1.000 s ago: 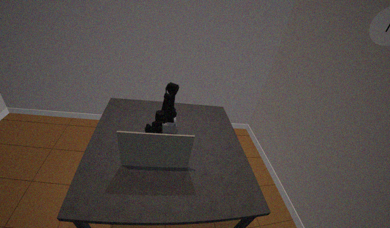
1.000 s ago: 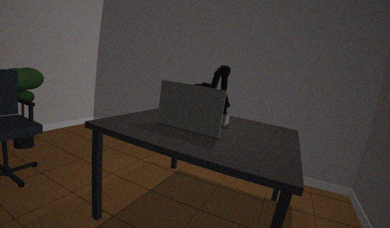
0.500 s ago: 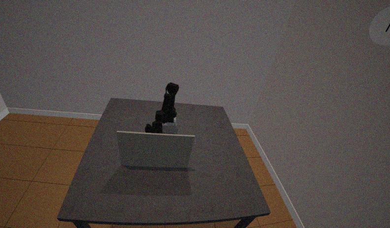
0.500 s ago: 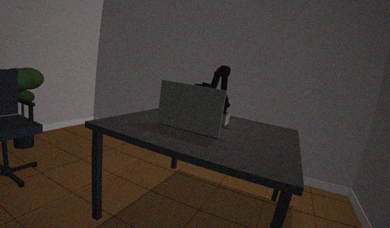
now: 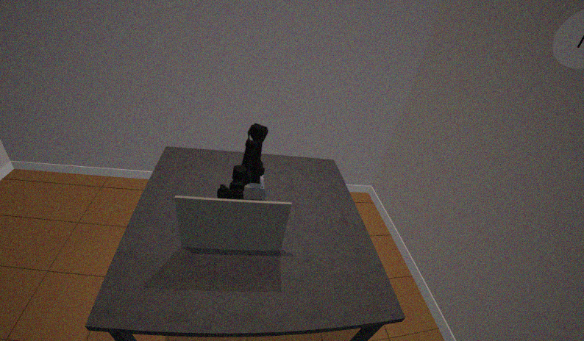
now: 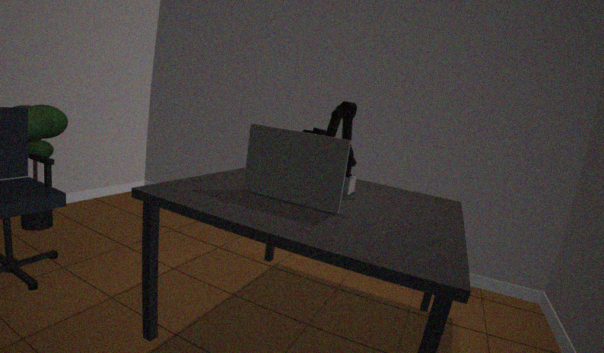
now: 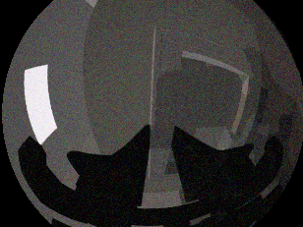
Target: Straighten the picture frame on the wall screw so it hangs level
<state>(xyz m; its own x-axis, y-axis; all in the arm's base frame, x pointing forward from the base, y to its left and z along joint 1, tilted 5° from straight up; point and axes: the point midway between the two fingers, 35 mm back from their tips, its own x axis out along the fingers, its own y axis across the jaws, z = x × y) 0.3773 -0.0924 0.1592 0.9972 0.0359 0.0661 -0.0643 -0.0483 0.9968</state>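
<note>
My gripper tip is now 5 cm above the picture frame. Also, from my gripper tip: grey wall panel: 2 cm ahead, 1 cm to the right, 7 cm below.
</note>
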